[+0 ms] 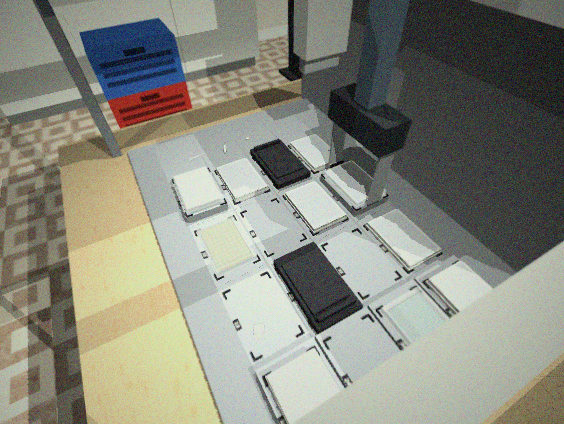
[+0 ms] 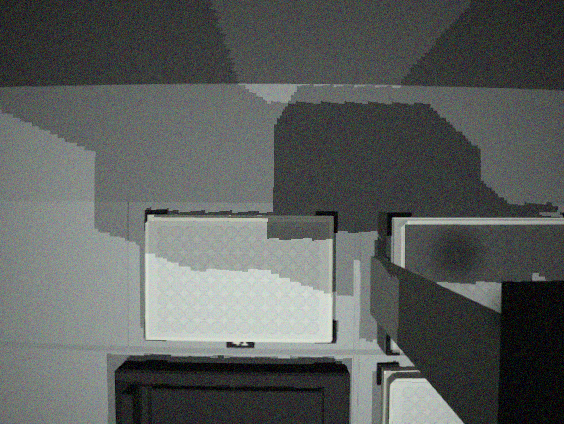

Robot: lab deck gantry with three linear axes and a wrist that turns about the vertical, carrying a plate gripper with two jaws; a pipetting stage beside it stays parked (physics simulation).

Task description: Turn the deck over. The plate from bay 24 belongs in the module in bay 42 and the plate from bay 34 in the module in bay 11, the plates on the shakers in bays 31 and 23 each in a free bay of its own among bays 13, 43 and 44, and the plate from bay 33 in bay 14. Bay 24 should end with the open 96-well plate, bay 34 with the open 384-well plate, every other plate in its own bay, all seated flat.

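Places are measured from the robot's base along level axes (x right, y down, z ahead), in millimetres.
Where they show: gripper, between the fingertips: (image 1: 353, 181) (image 2: 486, 284); robot's base, origin of its link: (image 1: 174, 186).
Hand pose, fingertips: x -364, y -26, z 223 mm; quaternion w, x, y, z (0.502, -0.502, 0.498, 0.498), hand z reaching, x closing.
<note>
Each offset is from my fingertips to the centre of the thing. "spot": to the spot under its first point.
My gripper (image 1: 354, 184) (image 2: 484, 285) is down at bay 42, shut on a white plate {dx +1, dy +0, dz +4 mm} (image 1: 346, 181) (image 2: 450, 250) by its short ends, low over the module. Whether this plate bears on the module is hard to tell. The shakers in bay 31 {dx +106, dy +10, dz -163 mm} (image 1: 280, 162) (image 2: 232, 405) and bay 23 {dx +213, dy +10, dz +173 mm} (image 1: 317, 285) are black and bare. White plates stand in bay 43 {spot: dx +9, dy +11, dz +171 mm} (image 1: 400, 237), bay 44 {spot: dx +6, dy -3, dz +309 mm} (image 1: 460, 287) and bay 14 {spot: dx +323, dy -3, dz +307 mm} (image 1: 302, 385). A pale greenish plate {dx +108, dy +4, dz +333 mm} (image 1: 415, 312) is in bay 34. Bays 24 and 13 hold no plate. A white plate {dx +322, dy +0, dz -157 mm} (image 1: 199, 187) sits on the bay 11 module.
A white plate {dx +0, dy +19, dz -159 mm} (image 1: 311, 152) (image 2: 240, 300) is in bay 41, close beside the gripper. Other plates stand in bay 32 {spot: dx +108, dy +12, dz +12 mm} (image 1: 316, 205) (image 2: 410, 400), bay 21 {spot: dx +214, dy +11, dz -151 mm} (image 1: 242, 178) and, yellowish, bay 12 {spot: dx +321, dy +11, dz +17 mm} (image 1: 227, 245). Bays 22 and 33 hold no plate. A pale rail covers the near right deck edge.
</note>
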